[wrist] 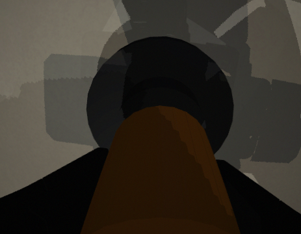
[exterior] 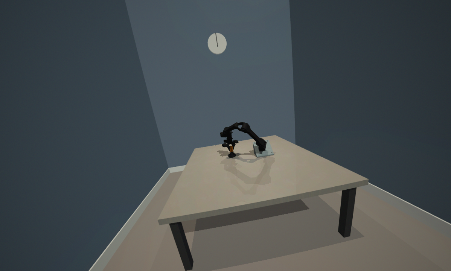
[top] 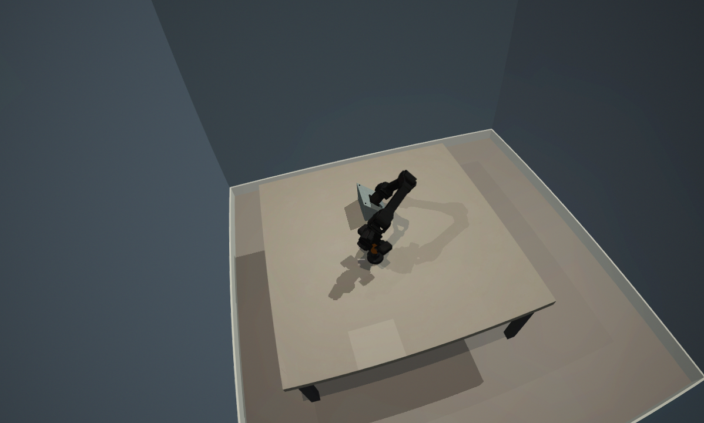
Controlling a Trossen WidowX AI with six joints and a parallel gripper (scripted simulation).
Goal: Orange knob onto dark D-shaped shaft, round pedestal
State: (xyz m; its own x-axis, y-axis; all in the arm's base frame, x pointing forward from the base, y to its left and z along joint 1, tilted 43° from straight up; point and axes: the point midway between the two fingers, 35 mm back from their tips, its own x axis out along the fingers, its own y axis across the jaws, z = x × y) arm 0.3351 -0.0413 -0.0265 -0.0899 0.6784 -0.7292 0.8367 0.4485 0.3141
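Now: the orange knob 2 cm above my gripper tip. Also, from my gripper tip: dark round pedestal: 4 cm below.
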